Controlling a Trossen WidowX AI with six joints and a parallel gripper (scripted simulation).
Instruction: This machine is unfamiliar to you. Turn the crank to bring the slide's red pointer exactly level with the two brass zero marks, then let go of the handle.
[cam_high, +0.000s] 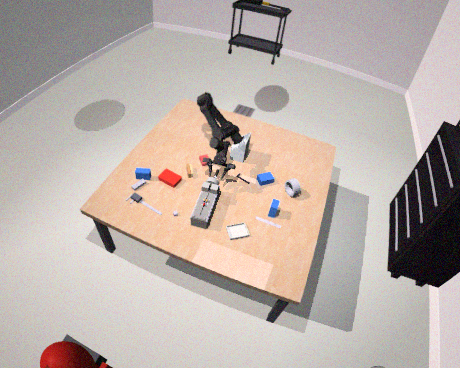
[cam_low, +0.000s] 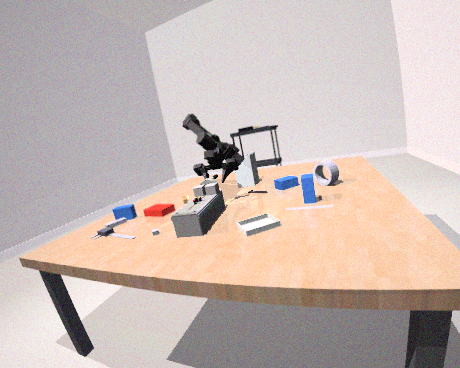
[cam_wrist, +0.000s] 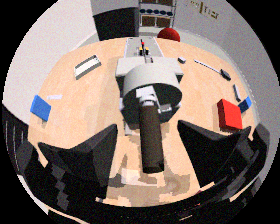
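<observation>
The dark crank handle is 20 mm behind my gripper tip and 20 mm above it. Round my gripper tip: red block (50 mm ahead, 270 mm to the right, 80 mm below); white tray (230 mm ahead, 230 mm to the left, 90 mm below); red pointer (200 mm ahead, 20 mm to the left, 10 mm below).
</observation>
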